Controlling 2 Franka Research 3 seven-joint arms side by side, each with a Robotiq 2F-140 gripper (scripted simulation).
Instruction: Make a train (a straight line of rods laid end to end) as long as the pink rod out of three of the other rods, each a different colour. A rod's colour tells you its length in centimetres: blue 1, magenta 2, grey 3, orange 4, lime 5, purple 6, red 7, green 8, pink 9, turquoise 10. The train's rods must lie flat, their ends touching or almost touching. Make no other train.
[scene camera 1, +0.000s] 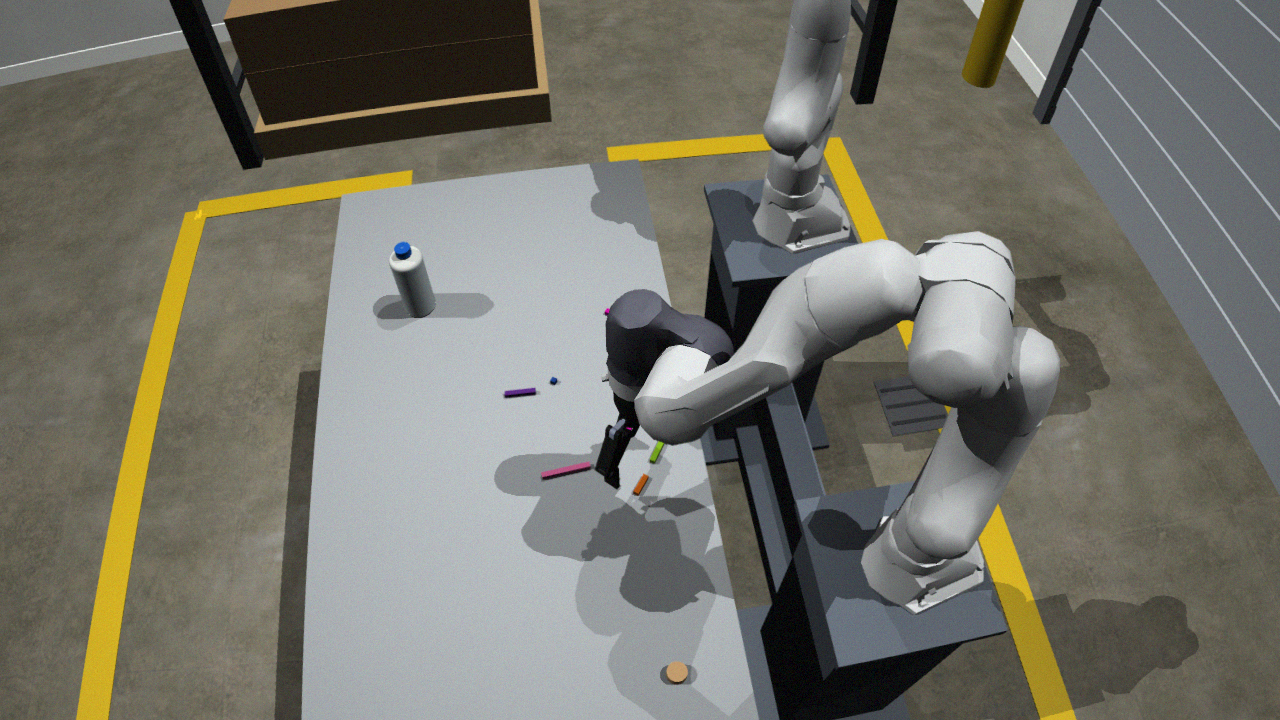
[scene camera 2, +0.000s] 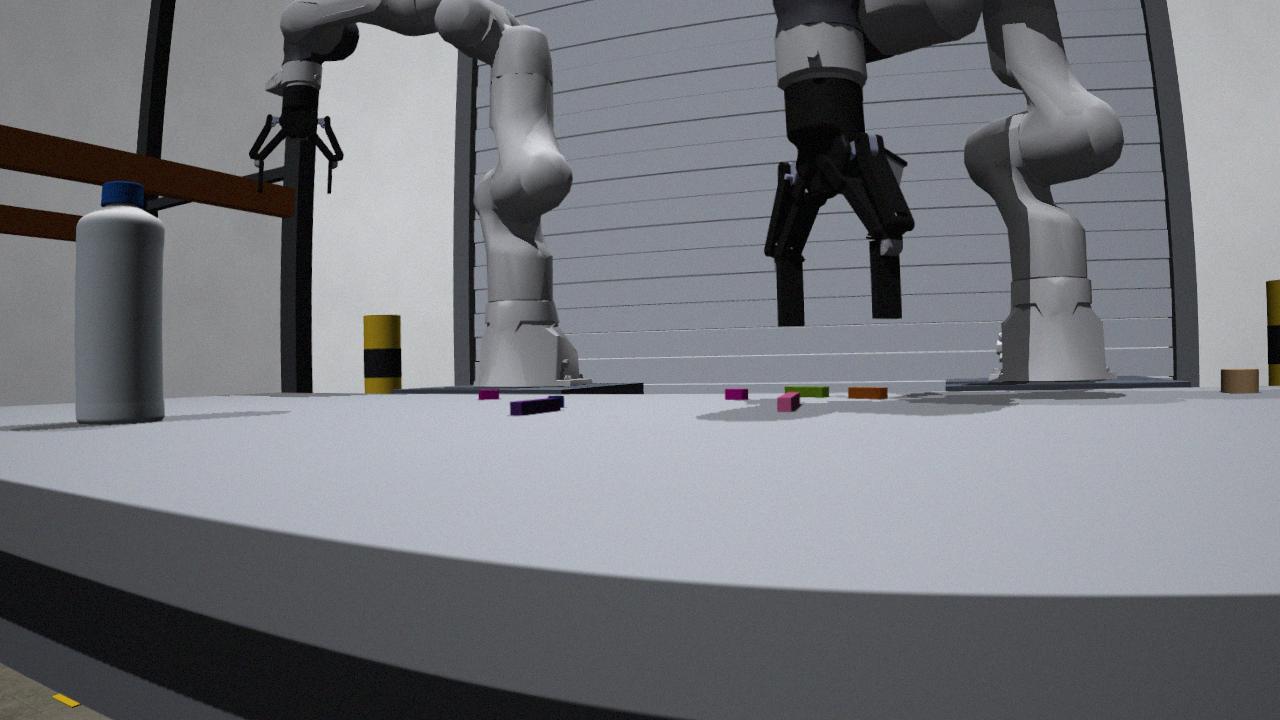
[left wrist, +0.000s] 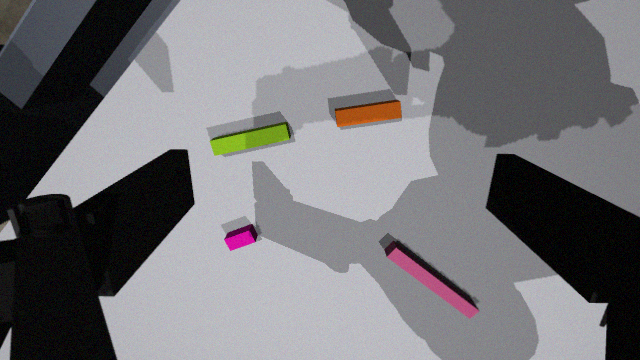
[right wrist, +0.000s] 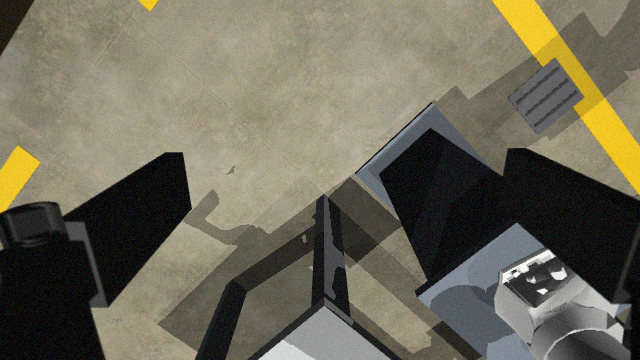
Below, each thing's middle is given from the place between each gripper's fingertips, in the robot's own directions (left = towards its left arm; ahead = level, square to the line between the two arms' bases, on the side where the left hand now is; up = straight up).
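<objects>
My left hand (scene camera 2: 835, 322) is 13 cm short of the pink rod (left wrist: 396, 253), 2 cm to the left of it and 7 cm above it. Also measured from my left hand: the lime rod (left wrist: 279, 132), 4 cm to the right, 4 cm behind, 7 cm below; the orange rod (left wrist: 386, 110), 3 cm to the left, 7 cm below.
Measured from my right hand (scene camera 2: 294, 191): the lime rod, 39 cm ahead, 109 cm to the left, 41 cm below; the orange rod, 43 cm ahead, 116 cm to the left, 41 cm below; the pink rod, 56 cm ahead, 111 cm to the left, 41 cm below.
</objects>
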